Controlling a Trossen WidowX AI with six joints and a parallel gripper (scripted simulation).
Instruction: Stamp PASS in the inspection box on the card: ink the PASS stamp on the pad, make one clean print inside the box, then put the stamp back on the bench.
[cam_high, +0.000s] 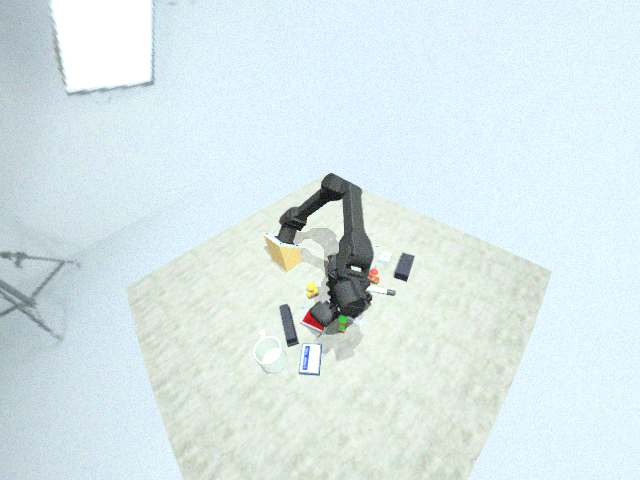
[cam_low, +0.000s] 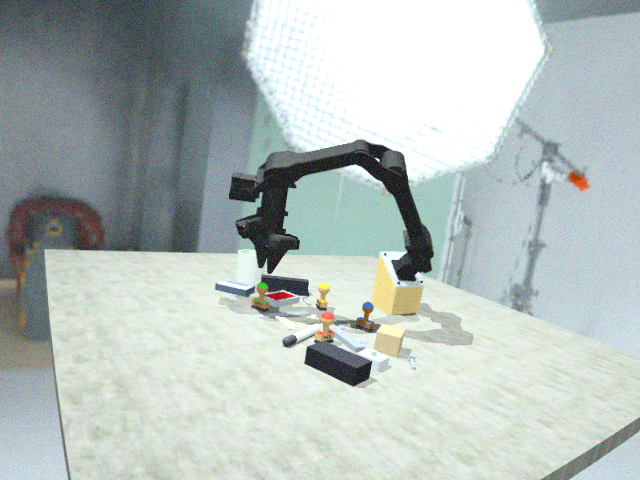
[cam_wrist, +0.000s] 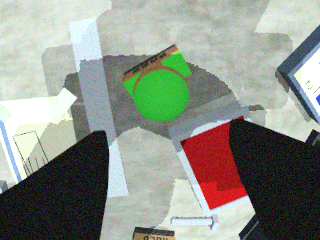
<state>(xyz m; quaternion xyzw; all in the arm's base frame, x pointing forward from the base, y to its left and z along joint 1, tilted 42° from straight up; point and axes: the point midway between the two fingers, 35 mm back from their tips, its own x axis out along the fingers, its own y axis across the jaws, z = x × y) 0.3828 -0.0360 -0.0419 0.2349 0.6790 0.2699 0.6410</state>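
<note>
Now: the green-knobbed PASS stamp 80 mm below my gripper tip. From my gripper tip the other things lie so: pale ruler 100 mm below, 40 mm to the left, 40 mm behind; pale card 100 mm to the left, 100 mm below, 60 mm behind; ink pad 90 mm below, 80 mm behind, 50 mm to the right.
</note>
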